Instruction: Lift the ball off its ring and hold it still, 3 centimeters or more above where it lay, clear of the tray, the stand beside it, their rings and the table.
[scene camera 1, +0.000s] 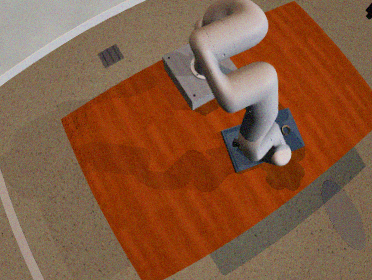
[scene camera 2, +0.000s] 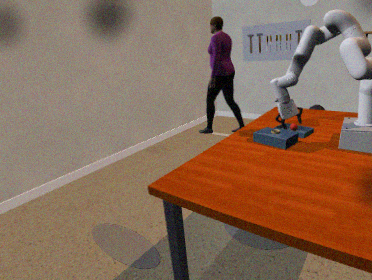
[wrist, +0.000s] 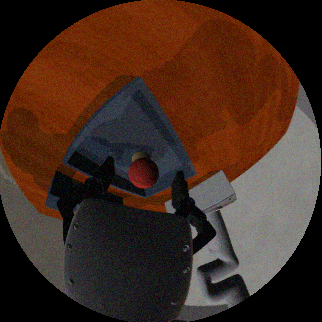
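Pixels of known places: gripper, between the fingertips: (scene camera 2: 293, 126) (wrist: 143, 170); arm's base, origin of its link: (scene camera 2: 368, 123) (wrist: 208, 212).
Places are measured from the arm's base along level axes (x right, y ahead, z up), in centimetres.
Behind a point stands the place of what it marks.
Observation:
A red ball (scene camera 2: 293, 127) {x -4.3, y 36.8, z -6.8 cm} (wrist: 143, 173) {x -1.4, y 38.8, z -5.9 cm} sits in the blue tray (scene camera 1: 228, 152) {x 4.4, y 37.3, z -8.2 cm} (scene camera 2: 306, 132) {x -6.6, y 28.2, z -7.6 cm} (wrist: 178, 136) {x 4.2, y 39.4, z -7.5 cm}, over a pale ring (wrist: 139, 156) {x -1.3, y 39.0, z -8.3 cm} that partly shows behind it in the wrist view. The arm hides the ball in scene camera 1. My gripper (scene camera 2: 291, 123) {x -2.0, y 37.8, z -7.0 cm} (wrist: 143, 170) {x -2.0, y 37.8, z -7.0 cm} is open and empty. In the wrist view its fingertips stand left and right of the ball, with a gap on each side; how far above the tray floor they are is hard to tell. The blue stand (scene camera 1: 297, 138) {x -26.8, y 44.0, z -5.3 cm} (scene camera 2: 270, 138) {x -29.4, y 38.0, z -6.4 cm} (wrist: 52, 196) {x -17.0, y 46.9, z -5.3 cm} is beside the tray and bears its own ring (scene camera 1: 286, 130) {x -23.5, y 38.8, z -5.3 cm} (scene camera 2: 275, 131) {x -21.6, y 39.3, z -5.0 cm}.
The arm's grey base block (scene camera 1: 192, 95) {x 10.0, y 10.6, z -0.7 cm} (scene camera 2: 356, 139) {x -13.1, y 2.1, z -4.6 cm} (wrist: 212, 193) {x 4.8, y 12.4, z -4.7 cm} stands on the orange table (scene camera 1: 125, 175) {x 49.1, y 30.0, z -10.3 cm} (scene camera 2: 240, 185) {x -70.9, y 27.3, z -10.3 cm} (wrist: 100, 55) {x 3.5, y 50.7, z -10.3 cm}. The tray's raised walls surround the ball. A person (scene camera 2: 221, 57) is beyond the table in scene camera 2.

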